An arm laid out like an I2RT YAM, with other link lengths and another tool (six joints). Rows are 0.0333 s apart.
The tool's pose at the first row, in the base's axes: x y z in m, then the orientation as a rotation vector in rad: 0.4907 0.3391 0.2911 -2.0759 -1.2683 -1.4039
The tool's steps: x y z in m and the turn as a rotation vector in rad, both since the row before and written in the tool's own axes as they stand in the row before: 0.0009 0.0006 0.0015 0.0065 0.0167 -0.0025; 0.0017 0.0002 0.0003 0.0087 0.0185 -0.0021; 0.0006 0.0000 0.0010 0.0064 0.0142 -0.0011; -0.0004 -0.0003 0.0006 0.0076 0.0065 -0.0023; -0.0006 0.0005 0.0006 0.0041 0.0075 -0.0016; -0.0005 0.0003 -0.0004 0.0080 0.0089 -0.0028; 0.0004 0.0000 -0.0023 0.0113 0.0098 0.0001; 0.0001 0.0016 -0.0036 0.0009 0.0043 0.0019; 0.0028 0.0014 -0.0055 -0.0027 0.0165 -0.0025; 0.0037 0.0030 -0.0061 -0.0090 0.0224 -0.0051; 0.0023 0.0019 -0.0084 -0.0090 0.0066 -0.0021
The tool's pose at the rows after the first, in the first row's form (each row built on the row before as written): 0.4921 0.3402 0.2913 -2.0548 -1.2676 -1.4134; 0.4926 0.3411 0.2927 -2.0307 -1.2667 -1.4221; 0.4932 0.3421 0.2928 -2.0125 -1.2652 -1.4286; 0.4933 0.3425 0.2921 -2.0005 -1.2688 -1.4281; 0.4940 0.3424 0.2914 -1.9901 -1.2695 -1.4313; 0.4940 0.3417 0.2912 -1.9754 -1.2728 -1.4326; 0.4928 0.3402 0.2925 -1.9587 -1.2738 -1.4302; 0.4922 0.3367 0.2943 -1.9547 -1.2702 -1.4319; 0.4906 0.3331 0.2992 -1.9397 -1.2646 -1.4487; 0.4900 0.3285 0.3054 -1.9220 -1.2562 -1.4770; 0.4871 0.3221 0.3109 -1.9206 -1.2511 -1.4913
